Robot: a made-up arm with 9 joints. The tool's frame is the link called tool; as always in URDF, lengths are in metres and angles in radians. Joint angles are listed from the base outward. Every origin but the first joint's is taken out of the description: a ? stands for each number. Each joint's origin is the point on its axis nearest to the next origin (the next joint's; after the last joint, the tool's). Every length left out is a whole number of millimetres.
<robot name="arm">
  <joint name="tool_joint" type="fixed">
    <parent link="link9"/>
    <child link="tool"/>
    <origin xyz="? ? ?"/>
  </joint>
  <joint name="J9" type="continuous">
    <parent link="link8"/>
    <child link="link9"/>
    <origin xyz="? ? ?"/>
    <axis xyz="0 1 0"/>
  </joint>
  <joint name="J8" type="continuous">
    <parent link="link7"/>
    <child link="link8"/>
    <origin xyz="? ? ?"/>
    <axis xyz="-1 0 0"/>
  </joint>
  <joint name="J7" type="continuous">
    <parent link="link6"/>
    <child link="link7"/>
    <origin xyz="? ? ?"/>
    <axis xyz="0 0 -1"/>
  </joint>
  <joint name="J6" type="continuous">
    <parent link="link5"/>
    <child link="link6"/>
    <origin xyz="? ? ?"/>
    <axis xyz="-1 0 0"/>
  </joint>
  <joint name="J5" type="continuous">
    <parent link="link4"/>
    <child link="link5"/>
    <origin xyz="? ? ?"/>
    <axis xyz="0 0 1"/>
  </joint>
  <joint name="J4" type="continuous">
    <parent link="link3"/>
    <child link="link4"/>
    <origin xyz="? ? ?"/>
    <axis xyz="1 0 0"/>
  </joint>
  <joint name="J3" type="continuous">
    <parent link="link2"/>
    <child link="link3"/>
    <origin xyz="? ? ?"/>
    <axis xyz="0 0 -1"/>
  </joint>
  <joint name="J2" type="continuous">
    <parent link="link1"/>
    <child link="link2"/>
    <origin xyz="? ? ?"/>
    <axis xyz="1 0 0"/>
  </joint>
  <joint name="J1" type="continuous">
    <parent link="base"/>
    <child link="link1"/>
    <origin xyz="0 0 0.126"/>
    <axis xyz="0 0 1"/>
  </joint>
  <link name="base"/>
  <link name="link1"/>
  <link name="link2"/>
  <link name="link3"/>
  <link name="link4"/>
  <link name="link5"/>
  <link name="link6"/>
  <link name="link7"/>
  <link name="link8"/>
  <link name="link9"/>
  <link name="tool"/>
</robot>
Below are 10 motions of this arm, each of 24 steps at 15 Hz.
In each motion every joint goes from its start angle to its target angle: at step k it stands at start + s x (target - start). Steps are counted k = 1, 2, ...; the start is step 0. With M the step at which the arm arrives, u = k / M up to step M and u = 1 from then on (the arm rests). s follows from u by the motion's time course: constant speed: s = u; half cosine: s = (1 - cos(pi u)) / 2; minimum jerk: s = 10 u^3 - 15 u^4 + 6 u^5.
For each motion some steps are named. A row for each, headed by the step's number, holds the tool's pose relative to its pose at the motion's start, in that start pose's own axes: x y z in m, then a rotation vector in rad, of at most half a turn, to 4 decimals.
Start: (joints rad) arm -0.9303 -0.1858 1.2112 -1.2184 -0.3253 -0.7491 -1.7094 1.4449 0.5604
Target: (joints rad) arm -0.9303 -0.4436 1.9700 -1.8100 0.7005 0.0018 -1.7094 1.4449 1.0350
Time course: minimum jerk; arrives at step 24
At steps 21, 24:
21: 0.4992 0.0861 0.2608 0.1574 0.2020 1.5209
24: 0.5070 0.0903 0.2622 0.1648 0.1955 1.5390

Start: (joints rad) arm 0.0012 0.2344 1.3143 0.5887 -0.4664 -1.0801 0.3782 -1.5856 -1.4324
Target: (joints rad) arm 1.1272 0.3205 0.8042 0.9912 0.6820 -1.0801 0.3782 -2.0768 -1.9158
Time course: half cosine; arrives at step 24
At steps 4, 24:
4: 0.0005 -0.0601 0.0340 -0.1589 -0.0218 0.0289
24: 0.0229 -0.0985 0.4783 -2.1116 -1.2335 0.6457

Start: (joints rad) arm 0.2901 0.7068 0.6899 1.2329 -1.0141 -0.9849 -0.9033 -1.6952 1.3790
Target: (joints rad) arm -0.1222 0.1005 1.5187 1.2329 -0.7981 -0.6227 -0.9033 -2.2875 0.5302
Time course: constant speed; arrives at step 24
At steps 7, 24:
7: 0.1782 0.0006 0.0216 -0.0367 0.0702 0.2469
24: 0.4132 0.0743 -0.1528 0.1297 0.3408 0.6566

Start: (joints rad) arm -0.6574 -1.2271 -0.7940 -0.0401 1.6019 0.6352 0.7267 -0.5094 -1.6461
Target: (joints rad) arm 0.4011 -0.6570 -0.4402 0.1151 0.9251 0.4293 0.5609 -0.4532 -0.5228
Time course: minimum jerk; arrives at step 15
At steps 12, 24:
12: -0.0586 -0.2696 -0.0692 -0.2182 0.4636 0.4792
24: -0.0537 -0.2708 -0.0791 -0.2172 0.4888 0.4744

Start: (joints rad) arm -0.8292 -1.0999 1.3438 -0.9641 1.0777 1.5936 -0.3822 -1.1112 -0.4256
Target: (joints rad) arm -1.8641 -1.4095 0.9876 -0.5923 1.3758 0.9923 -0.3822 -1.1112 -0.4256
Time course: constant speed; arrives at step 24
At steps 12, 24:
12: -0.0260 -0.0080 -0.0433 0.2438 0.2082 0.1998
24: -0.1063 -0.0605 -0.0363 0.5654 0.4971 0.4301

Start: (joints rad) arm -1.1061 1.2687 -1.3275 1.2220 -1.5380 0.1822 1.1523 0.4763 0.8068
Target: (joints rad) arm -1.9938 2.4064 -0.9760 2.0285 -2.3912 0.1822 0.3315 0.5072 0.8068
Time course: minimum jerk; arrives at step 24
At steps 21, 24:
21: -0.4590 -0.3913 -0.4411 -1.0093 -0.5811 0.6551
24: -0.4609 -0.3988 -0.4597 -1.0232 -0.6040 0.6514

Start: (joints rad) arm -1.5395 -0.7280 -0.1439 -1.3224 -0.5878 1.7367 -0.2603 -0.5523 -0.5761
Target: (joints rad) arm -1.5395 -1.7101 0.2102 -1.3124 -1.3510 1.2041 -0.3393 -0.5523 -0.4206
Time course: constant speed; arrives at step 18
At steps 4, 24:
4: 0.0012 0.0148 0.0031 -0.1131 0.1808 -0.0834
24: -0.0229 0.0383 0.0128 -0.5601 0.4777 -0.7844

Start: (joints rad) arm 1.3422 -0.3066 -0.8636 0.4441 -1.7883 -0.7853 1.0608 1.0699 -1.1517
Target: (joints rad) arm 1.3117 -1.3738 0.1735 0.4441 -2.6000 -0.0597 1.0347 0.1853 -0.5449
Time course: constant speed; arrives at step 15
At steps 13, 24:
13: 0.4384 -0.7213 0.0675 0.1485 0.4236 -2.3545
24: 0.3849 -0.8927 0.0723 0.3195 0.5000 -2.6362

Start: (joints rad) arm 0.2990 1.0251 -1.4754 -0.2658 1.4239 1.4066 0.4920 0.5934 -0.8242
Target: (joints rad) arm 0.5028 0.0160 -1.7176 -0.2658 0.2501 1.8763 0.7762 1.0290 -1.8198
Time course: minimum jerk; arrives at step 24
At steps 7, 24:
7: 0.0052 -0.0253 -0.0813 -0.0071 -0.0446 0.0628
24: 0.2033 0.1666 -0.5137 0.3873 -0.7843 0.5686

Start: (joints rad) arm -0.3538 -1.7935 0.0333 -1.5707 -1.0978 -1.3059 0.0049 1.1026 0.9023
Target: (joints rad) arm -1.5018 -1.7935 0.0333 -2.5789 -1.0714 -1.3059 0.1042 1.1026 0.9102
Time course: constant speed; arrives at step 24
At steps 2, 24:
2: -0.0356 0.0276 -0.0058 -0.0949 -0.0600 0.0519
24: -0.3854 -0.1364 -0.2501 -0.7223 -0.8891 0.8647

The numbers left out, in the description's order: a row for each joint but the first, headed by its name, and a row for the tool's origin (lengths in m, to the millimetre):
tool: -0.308 0 -0.04
J9: 0 -0.173 -0.047
J8: 0.04 0.049 0
J7: 0 -0.056 0.03
J6: 0.265 0.328 0
J5: 0 -0.287 0.155
J4: -0.14 -0.12 0
J3: 0 0.046 -0.263
J2: 0.102 0.099 0

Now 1 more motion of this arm.
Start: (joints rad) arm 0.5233 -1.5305 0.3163 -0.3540 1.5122 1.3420 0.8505 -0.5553 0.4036
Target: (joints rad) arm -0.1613 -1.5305 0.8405 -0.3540 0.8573 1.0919 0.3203 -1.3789 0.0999
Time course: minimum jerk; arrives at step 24
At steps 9, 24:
9: 0.1093 0.0080 0.0424 0.2432 0.3327 -0.0193
24: 0.2934 0.0711 0.0641 0.8167 1.1472 -0.5175

